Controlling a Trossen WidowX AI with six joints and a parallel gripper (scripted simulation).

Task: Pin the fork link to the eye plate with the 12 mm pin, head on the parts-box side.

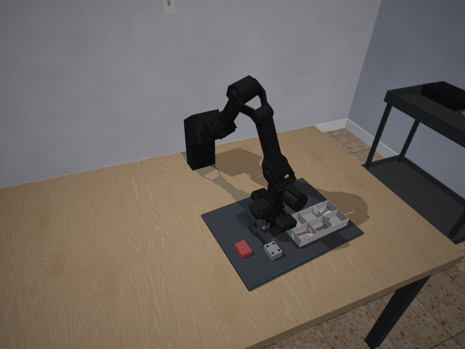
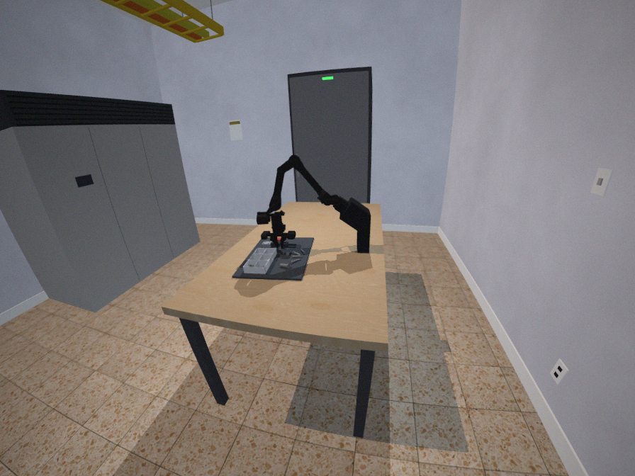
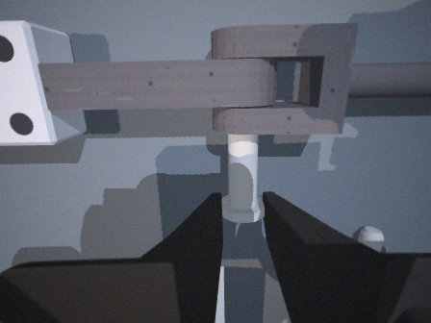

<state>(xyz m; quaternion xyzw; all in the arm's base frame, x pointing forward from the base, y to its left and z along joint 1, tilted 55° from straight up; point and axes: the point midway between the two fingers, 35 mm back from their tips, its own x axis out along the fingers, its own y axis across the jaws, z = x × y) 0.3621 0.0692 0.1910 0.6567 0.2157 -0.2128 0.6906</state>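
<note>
The grey pin lies 30 mm below my hand and 20 mm to the right of it. The rest, counted from my hand: eye plate (50 mm to the right, 30 mm below, 20 mm ahead); light grey headed pin (60 mm behind, 40 mm below, 30 mm to the left); mat (50 mm to the left, 50 mm below).
</note>
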